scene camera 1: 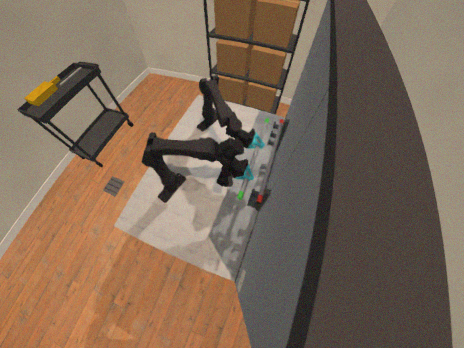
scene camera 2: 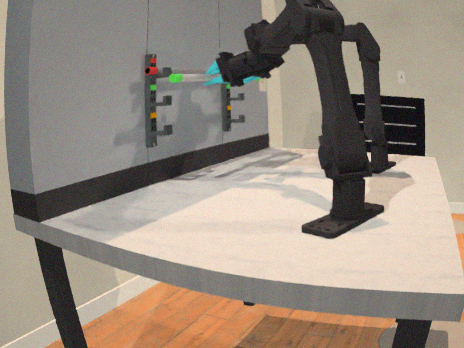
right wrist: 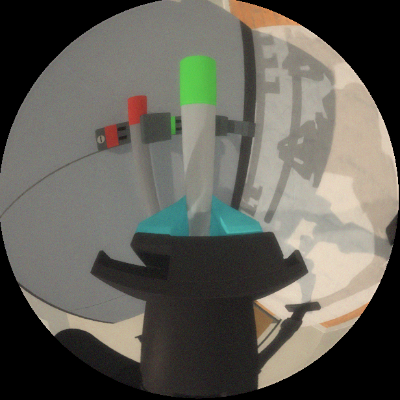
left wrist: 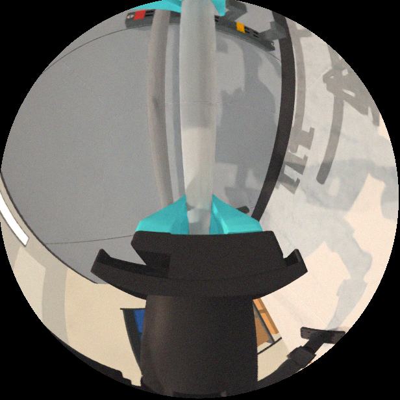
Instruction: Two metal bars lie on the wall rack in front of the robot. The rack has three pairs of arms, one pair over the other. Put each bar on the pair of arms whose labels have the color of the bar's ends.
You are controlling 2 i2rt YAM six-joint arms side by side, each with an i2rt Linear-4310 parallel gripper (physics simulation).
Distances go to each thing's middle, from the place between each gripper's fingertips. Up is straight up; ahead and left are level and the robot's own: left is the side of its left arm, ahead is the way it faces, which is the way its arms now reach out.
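The green-ended bar [right wrist: 197, 74] is 2 cm above my right hand and 2 cm behind it, and it sits 13 cm to the left of it. Counted from that same right hand, the red-ended bar [left wrist: 156, 56] is also 13 cm to the left, but 6 cm ahead and 4 cm above, while the rack post [scene camera 2: 151, 132] stands 34 cm to the left of my right hand, 6 cm ahead of it and 4 cm below it.
From my left hand I find the green-ended bar 60 mm to the right, 30 mm behind and 10 mm above. The red-ended bar is likewise 60 mm to the right of my left hand, though it is 50 mm ahead of it and 30 mm above it. As for the rack post, it is 50 mm ahead of my left hand, 140 mm to the left of it and 40 mm below it.
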